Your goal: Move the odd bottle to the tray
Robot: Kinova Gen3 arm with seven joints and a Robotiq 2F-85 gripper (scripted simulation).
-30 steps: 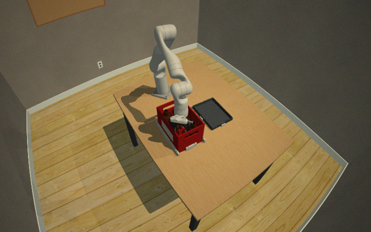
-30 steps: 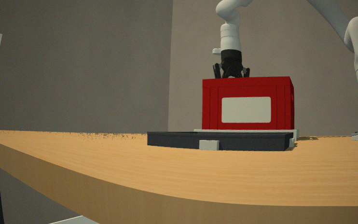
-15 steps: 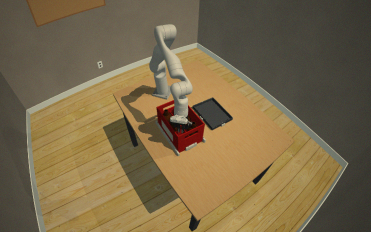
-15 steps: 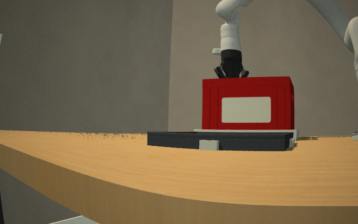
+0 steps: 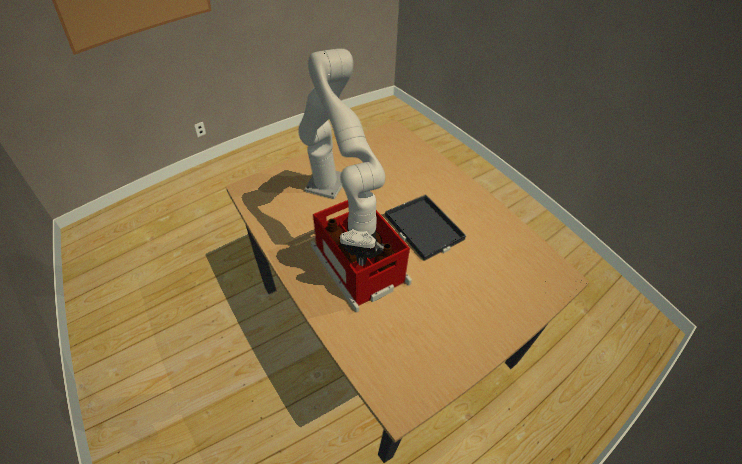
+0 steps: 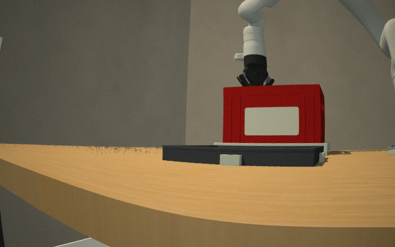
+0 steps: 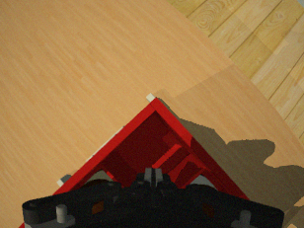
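The glass bottle lies 9 cm to the left of my hand, 7 cm below it and 1 cm behind it. From my hand the other things lie so: dark grey tray 32 cm to the left, 16 cm behind, 14 cm below; red crate 9 cm behind, 7 cm below, 3 cm to the left.
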